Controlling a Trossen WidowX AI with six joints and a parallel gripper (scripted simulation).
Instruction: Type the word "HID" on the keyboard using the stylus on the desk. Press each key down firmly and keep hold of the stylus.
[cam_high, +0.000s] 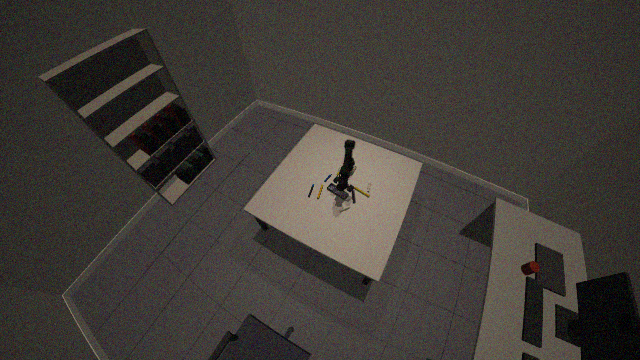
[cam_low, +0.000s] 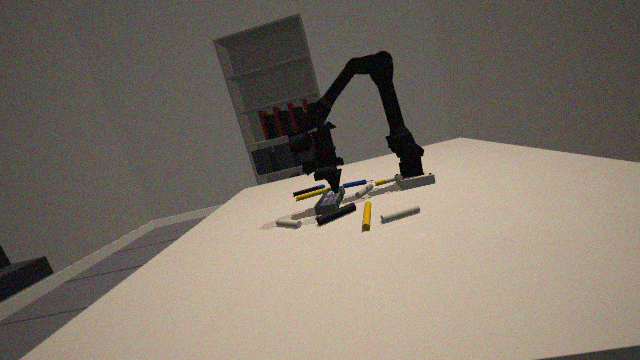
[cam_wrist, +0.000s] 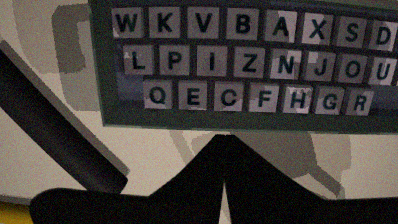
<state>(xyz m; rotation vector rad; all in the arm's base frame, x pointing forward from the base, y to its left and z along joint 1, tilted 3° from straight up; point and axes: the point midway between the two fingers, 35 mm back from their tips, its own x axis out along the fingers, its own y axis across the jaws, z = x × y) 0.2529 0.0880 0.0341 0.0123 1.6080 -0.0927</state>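
My gripper tip is 8 cm past the blue stylus, 20 cm to the left of it and 3 cm above it. From my gripper tip the other things lie so: black cylinder (1 cm behind, 11 cm to the left, 3 cm below).
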